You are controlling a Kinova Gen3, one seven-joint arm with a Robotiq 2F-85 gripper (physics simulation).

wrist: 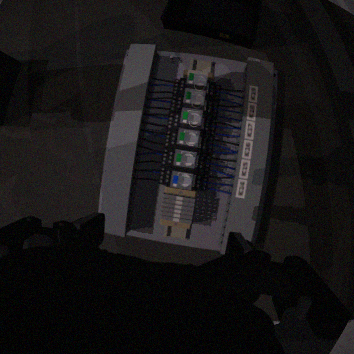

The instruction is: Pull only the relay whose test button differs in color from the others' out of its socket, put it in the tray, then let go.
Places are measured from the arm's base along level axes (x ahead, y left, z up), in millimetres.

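Pixels of known places: gripper, fingertip midpoint: [163, 237].
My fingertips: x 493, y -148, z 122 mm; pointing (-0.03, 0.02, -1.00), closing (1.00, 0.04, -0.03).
Behind a point stands the place of what it marks.
The relay with a blue test button [183, 180] {x 495, y -117, z -22 mm} sits in its socket at the near end of the row in the wrist view, beside the grey terminal blocks. Several relays with green test buttons, such as this relay [188, 138] {x 492, y -64, z -22 mm}, stand in line behind it. A black tray [212, 19] {x 499, y 177, z -87 mm} shows partly at the top edge. My gripper [163, 237] {x 493, y -148, z 122 mm} is open, its dark fingertips wide apart at the lower left and lower right of the panel. Nothing is between them, and the relays lie farther up the view.
The grey panel [125, 140] {x 402, y -77, z -47 mm} has raised side ducts, dark and blue wires on both sides of the relays, and a column of labels [247, 149] {x 576, y -61, z -47 mm} on the right duct. Terminal blocks [178, 207] {x 493, y -157, z -43 mm} stand below the blue-button relay. A dark object [7, 87] {x 90, y 11, z -71 mm} shows at the left edge.
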